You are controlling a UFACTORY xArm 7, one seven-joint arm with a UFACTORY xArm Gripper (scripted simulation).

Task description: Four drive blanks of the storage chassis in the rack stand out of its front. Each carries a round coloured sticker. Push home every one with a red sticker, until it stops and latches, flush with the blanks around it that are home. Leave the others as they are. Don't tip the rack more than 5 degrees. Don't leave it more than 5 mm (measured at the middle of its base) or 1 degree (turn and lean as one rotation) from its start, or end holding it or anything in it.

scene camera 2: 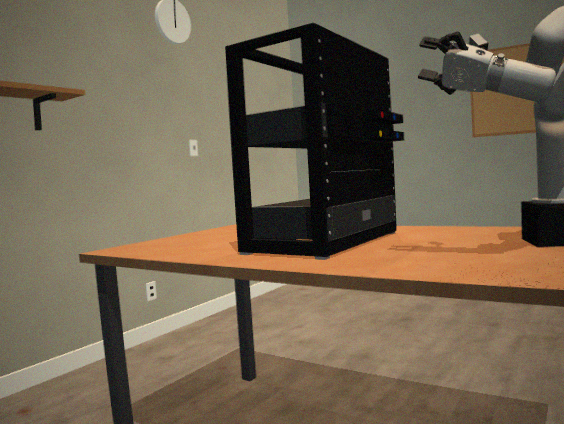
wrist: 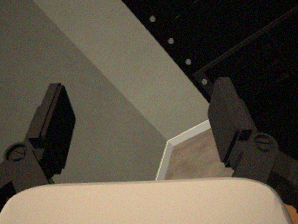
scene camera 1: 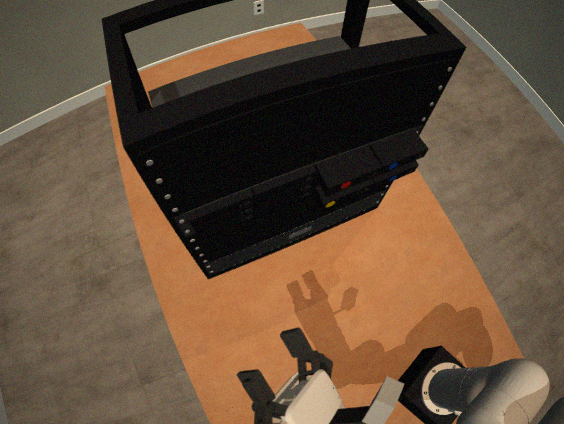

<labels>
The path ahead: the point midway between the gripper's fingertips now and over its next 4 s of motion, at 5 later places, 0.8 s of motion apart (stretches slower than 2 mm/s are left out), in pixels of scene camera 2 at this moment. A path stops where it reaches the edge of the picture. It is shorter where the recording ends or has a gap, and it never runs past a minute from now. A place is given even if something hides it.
My gripper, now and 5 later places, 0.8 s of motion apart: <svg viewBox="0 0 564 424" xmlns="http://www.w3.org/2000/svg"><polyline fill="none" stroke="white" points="420,57 398,100 406,129 404,127 396,120 408,122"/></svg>
</labels>
